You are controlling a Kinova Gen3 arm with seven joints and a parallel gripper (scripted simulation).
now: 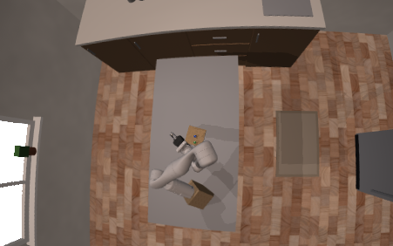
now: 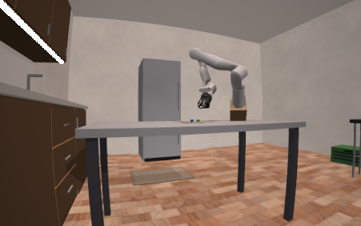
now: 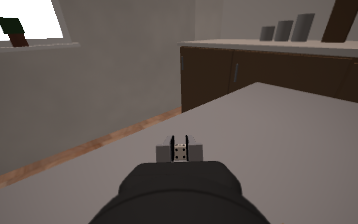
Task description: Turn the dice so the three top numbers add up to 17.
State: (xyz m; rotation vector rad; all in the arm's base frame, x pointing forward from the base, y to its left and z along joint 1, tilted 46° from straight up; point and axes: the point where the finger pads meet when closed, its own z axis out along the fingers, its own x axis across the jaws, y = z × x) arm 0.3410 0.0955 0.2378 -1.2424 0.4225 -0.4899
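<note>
The green die lies 1 cm behind my hand, 16 cm to the right of it and 10 cm below it. Also, from my hand: white die: 1 cm to the left, 1 cm below; then tan mat: 3 cm ahead, 15 cm to the right, 11 cm below; then blue die: 3 cm ahead, 15 cm to the right, 10 cm below.
</note>
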